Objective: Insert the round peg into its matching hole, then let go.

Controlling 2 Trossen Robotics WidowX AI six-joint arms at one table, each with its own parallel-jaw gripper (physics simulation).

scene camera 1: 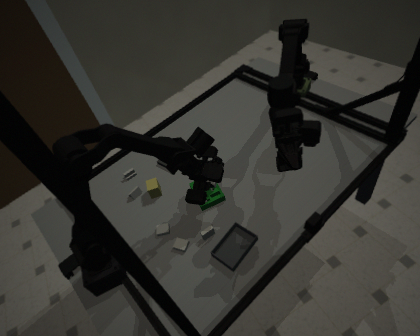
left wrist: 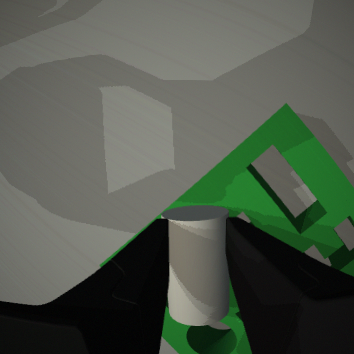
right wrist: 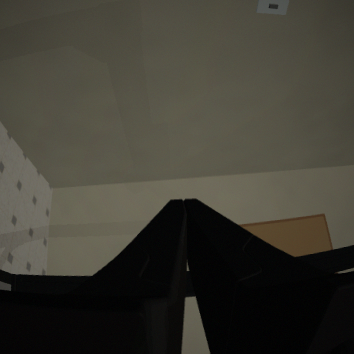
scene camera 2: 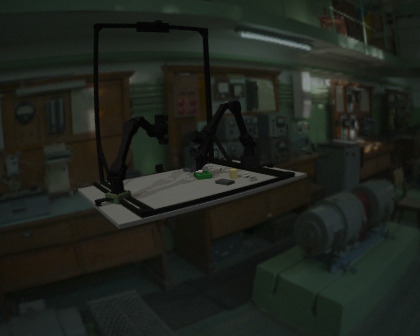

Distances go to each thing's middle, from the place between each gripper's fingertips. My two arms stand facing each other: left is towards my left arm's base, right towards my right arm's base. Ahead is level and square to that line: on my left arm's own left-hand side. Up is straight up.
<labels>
My left gripper is now 10 mm to the right of the round peg point(left wrist: 198, 290) and 10 mm short of it. From my left hand the other things lie so: dark tray point(scene camera 1: 230, 251): 180 mm behind, 120 mm to the left, 30 mm below; green hole board point(left wrist: 233, 183): 30 mm to the left, 30 mm below, 10 mm ahead.
My right gripper is now 280 mm above the dark tray, 140 mm to the right of it and 110 mm short of it. From my right hand the other things lie so: round peg 300 mm ahead, 260 mm below, 20 mm to the left; then green hole board 300 mm ahead, 280 mm below, 40 mm to the left.
</labels>
